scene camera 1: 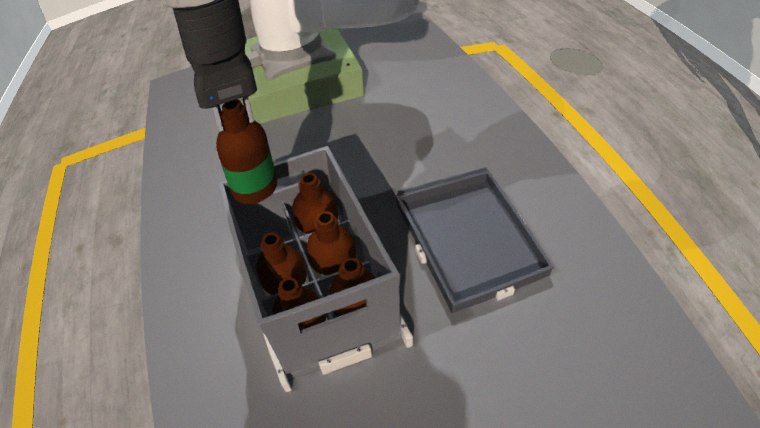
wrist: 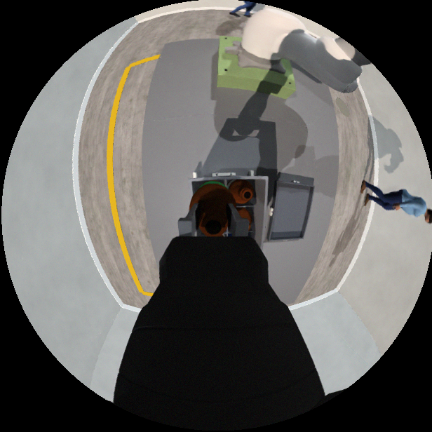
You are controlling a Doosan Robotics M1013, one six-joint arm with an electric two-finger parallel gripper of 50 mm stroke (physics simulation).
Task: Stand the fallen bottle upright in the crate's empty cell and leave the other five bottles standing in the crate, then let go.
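Seen in the pictures: gripper, fingertip midpoint: (scene camera 1: 236, 122); arm's base at its link origin: (scene camera 1: 291, 52).
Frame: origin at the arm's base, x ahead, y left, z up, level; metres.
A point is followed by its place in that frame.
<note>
My gripper (scene camera 1: 233, 112) {x 0.538, y -0.220, z 0.213 m} (wrist: 212, 211) is shut on the neck of a brown bottle with a green band (scene camera 1: 247, 159) {x 0.578, y -0.221, z 0.177 m} (wrist: 212, 200). The bottle hangs nearly upright over the back left corner of the grey crate (scene camera 1: 319, 340) {x 0.768, y -0.219, z -0.004 m} (wrist: 265, 200). In the scene view its base covers part of the crate's rim, so its exact height against the rim is hard to tell. The cell below it, at the back left, shows no bottle. The other brown bottles stand in the crate's cells, three on the right (scene camera 1: 314, 207) {x 0.568, y -0.140, z 0.032 m} (wrist: 242, 192) and two on the left (scene camera 1: 281, 265) {x 0.653, y -0.225, z 0.035 m}.
A shallow grey tray (scene camera 1: 531, 228) {x 0.710, y 0.192, z -0.064 m} (wrist: 311, 210) lies right of the crate. White blocks (scene camera 1: 345, 359) {x 0.781, y -0.193, z -0.065 m} sit along the crate's foot. The robot's green base (scene camera 1: 308, 95) {x 0.147, y -0.011, z -0.048 m} (wrist: 240, 82) stands behind the crate. A person in blue (wrist: 400, 200) is at the right in the wrist view.
</note>
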